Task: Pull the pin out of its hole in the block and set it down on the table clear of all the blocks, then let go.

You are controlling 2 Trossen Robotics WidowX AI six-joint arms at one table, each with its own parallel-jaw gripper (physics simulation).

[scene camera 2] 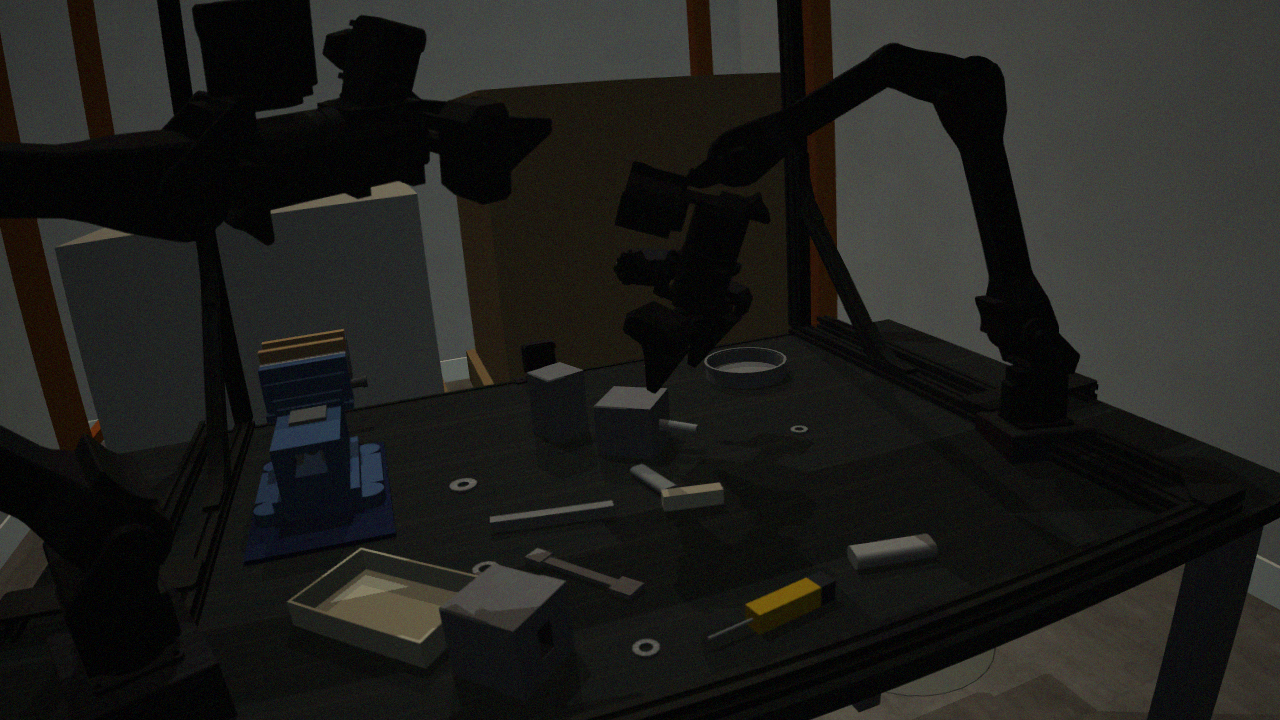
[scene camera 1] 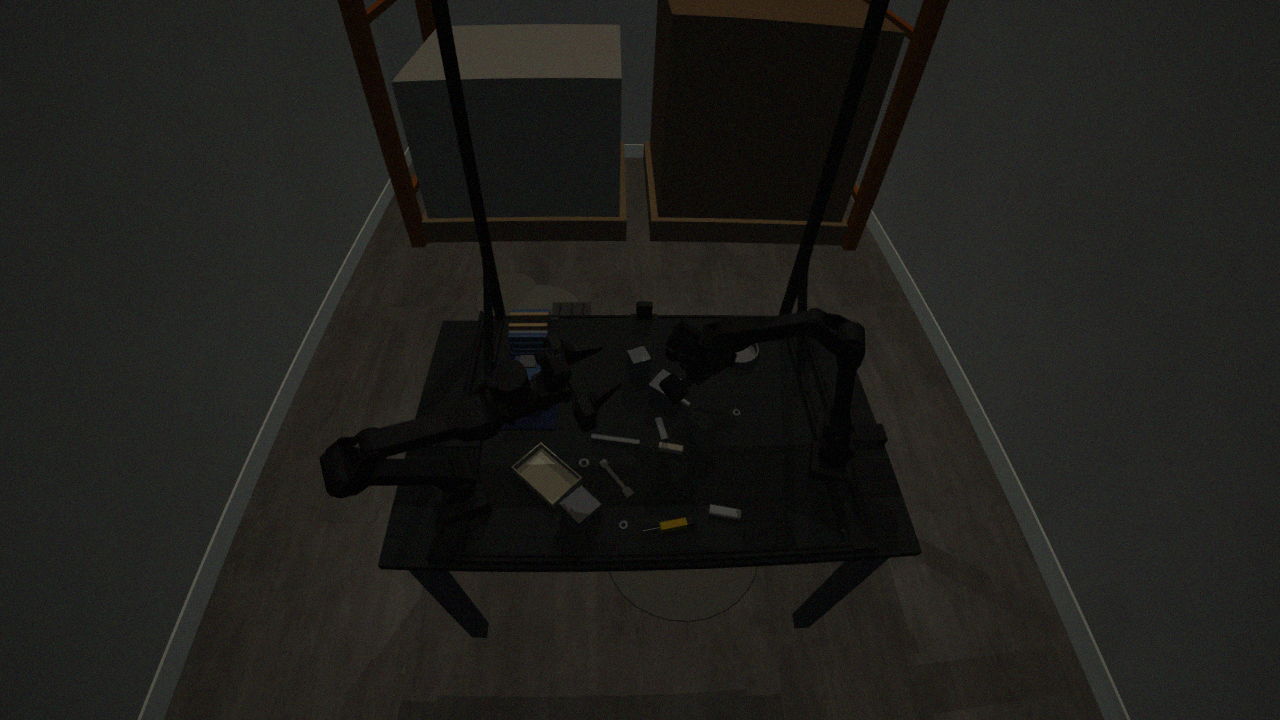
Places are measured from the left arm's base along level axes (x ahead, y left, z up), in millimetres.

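Pixels of known places: left gripper, fingertip midpoint: (scene camera 2: 672,378) (scene camera 1: 683,386); right gripper, fingertip midpoint: (scene camera 2: 515,118) (scene camera 1: 612,364); left arm's base, link origin: (scene camera 2: 1035,419) (scene camera 1: 832,459); right arm's base, link origin: (scene camera 2: 128,650) (scene camera 1: 459,491).
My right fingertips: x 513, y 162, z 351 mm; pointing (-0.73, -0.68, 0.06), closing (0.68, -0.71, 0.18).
Observation:
For each thing: its middle in the pictures, then the offset to it from my right fingertips.
- pale pin, body centre: (scene camera 2: 670,425) (scene camera 1: 679,398) dx -107, dy -228, dz -350 mm
- grey block, body centre: (scene camera 2: 633,421) (scene camera 1: 665,389) dx -65, dy -243, dz -348 mm
- second block, body centre: (scene camera 2: 558,402) (scene camera 1: 638,364) dx +25, dy -296, dz -338 mm
- cream tray, body centre: (scene camera 2: 389,602) (scene camera 1: 546,474) dx +138, dy +75, dz -367 mm
- round dish, body centre: (scene camera 2: 745,367) (scene camera 1: 737,349) dx -225, dy -463, dz -367 mm
- cylinder, body centre: (scene camera 2: 653,480) (scene camera 1: 661,428) dx -84, dy -138, dz -373 mm
- cream bar, body centre: (scene camera 2: 692,496) (scene camera 1: 670,448) dx -121, dy -89, dz -370 mm
- washer, body centre: (scene camera 2: 799,429) dx -259, dy -251, dz -377 mm
- yellow screwdriver, body centre: (scene camera 2: 770,611) (scene camera 1: 667,526) dx -166, dy +112, dz -369 mm
- blue machine, body centre: (scene camera 2: 310,420) (scene camera 1: 529,359) dx +295, dy -194, dz -303 mm
A pale pin (scene camera 1: 684,402) (scene camera 2: 680,425) sticks out sideways from the right side of a grey block (scene camera 1: 659,379) (scene camera 2: 628,429). Its inner end is hidden in the block. My left gripper (scene camera 1: 687,379) (scene camera 2: 676,368) is open and empty. It points down above the block and pin, close over the block's top in the scene camera 2 view; the exact gap is hard to tell in the dark. My right gripper (scene camera 1: 611,367) (scene camera 2: 537,134) is open and empty, held high over the left part of the table, away from the block.
A second block (scene camera 2: 556,402) stands left of the pinned one; a third (scene camera 2: 501,626) stands by a cream tray (scene camera 2: 353,632). A round dish (scene camera 2: 745,379) lies behind. Nearby are a cylinder (scene camera 2: 651,478), cream bar (scene camera 2: 692,497), washer (scene camera 2: 799,428), yellow screwdriver (scene camera 2: 785,604) and blue machine (scene camera 2: 308,456).

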